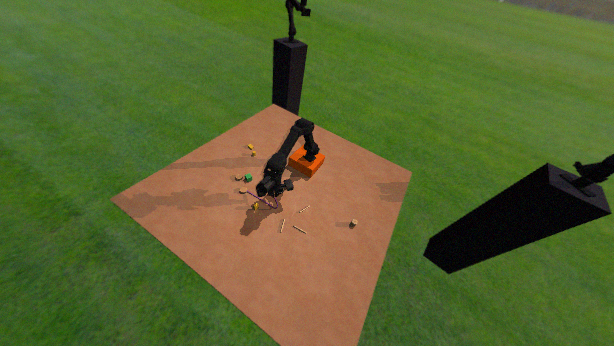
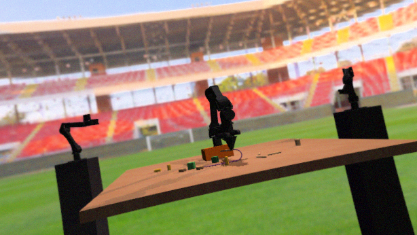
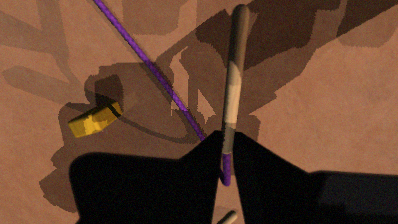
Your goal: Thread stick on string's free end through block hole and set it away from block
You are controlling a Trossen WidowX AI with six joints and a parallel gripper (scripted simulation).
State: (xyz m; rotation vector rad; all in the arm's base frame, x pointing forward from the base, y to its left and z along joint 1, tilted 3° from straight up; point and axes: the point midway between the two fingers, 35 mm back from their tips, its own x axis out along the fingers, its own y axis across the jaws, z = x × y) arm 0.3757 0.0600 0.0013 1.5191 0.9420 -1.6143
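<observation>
The yellow piece lies 10 cm ahead of my gripper tip, 4 cm to the right of it and 4 cm below it. Round my gripper tip: green cube 23 cm to the right, 4 cm below; then thin wooden stick 1 cm behind, 1 cm to the right; then round wooden button 7 cm ahead, 18 cm to the right, 5 cm below.
</observation>
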